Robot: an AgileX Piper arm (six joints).
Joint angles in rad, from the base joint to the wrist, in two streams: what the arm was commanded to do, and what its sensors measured. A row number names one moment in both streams.
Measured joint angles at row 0: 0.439 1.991 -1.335 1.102 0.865 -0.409
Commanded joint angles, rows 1 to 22: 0.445 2.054 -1.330 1.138 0.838 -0.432; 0.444 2.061 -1.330 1.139 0.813 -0.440; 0.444 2.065 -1.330 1.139 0.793 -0.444; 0.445 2.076 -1.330 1.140 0.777 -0.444; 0.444 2.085 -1.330 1.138 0.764 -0.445; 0.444 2.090 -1.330 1.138 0.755 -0.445; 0.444 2.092 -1.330 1.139 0.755 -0.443; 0.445 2.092 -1.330 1.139 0.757 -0.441; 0.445 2.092 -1.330 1.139 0.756 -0.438; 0.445 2.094 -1.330 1.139 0.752 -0.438; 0.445 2.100 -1.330 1.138 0.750 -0.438; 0.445 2.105 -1.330 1.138 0.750 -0.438; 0.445 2.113 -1.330 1.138 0.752 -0.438; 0.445 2.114 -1.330 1.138 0.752 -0.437; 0.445 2.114 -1.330 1.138 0.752 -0.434; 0.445 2.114 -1.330 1.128 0.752 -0.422; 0.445 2.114 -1.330 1.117 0.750 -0.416; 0.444 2.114 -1.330 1.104 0.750 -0.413; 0.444 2.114 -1.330 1.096 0.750 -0.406; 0.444 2.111 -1.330 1.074 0.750 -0.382; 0.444 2.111 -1.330 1.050 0.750 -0.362; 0.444 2.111 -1.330 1.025 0.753 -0.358
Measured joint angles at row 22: 0.447 2.112 -1.333 1.060 0.749 -0.373
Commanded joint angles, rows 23 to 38: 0.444 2.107 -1.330 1.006 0.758 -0.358; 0.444 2.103 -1.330 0.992 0.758 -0.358; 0.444 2.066 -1.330 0.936 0.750 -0.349; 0.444 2.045 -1.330 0.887 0.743 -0.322; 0.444 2.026 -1.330 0.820 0.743 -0.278; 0.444 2.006 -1.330 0.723 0.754 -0.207; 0.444 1.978 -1.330 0.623 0.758 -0.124; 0.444 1.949 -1.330 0.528 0.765 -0.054; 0.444 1.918 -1.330 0.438 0.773 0.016; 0.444 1.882 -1.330 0.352 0.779 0.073; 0.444 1.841 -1.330 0.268 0.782 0.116; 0.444 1.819 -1.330 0.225 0.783 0.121; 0.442 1.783 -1.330 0.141 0.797 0.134; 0.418 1.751 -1.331 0.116 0.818 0.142; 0.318 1.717 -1.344 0.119 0.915 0.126; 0.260 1.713 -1.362 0.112 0.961 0.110
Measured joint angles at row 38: 0.326 1.726 -1.342 0.131 0.892 0.124
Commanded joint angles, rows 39 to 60: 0.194 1.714 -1.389 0.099 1.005 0.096; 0.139 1.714 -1.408 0.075 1.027 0.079; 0.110 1.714 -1.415 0.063 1.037 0.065; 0.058 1.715 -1.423 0.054 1.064 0.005; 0.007 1.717 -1.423 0.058 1.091 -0.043; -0.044 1.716 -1.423 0.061 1.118 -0.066; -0.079 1.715 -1.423 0.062 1.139 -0.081; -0.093 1.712 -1.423 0.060 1.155 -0.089; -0.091 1.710 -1.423 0.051 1.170 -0.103; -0.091 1.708 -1.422 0.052 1.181 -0.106; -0.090 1.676 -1.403 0.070 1.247 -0.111; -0.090 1.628 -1.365 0.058 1.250 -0.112; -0.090 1.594 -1.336 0.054 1.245 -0.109; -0.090 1.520 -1.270 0.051 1.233 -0.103; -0.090 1.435 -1.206 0.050 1.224 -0.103; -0.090 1.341 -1.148 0.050 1.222 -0.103; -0.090 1.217 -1.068 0.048 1.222 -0.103; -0.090 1.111 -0.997 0.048 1.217 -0.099; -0.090 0.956 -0.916 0.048 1.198 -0.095; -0.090 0.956 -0.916 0.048 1.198 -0.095; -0.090 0.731 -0.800 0.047 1.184 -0.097; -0.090 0.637 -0.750 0.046 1.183 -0.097
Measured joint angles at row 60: -0.089 0.704 -0.788 0.049 1.194 -0.094
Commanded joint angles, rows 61 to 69: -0.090 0.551 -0.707 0.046 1.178 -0.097; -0.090 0.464 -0.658 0.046 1.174 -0.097; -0.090 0.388 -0.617 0.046 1.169 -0.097; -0.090 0.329 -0.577 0.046 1.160 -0.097; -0.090 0.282 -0.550 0.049 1.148 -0.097; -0.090 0.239 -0.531 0.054 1.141 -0.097; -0.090 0.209 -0.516 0.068 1.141 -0.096; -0.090 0.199 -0.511 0.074 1.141 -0.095; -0.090 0.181 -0.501 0.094 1.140 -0.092
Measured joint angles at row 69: -0.089 0.208 -0.515 0.067 1.151 -0.094
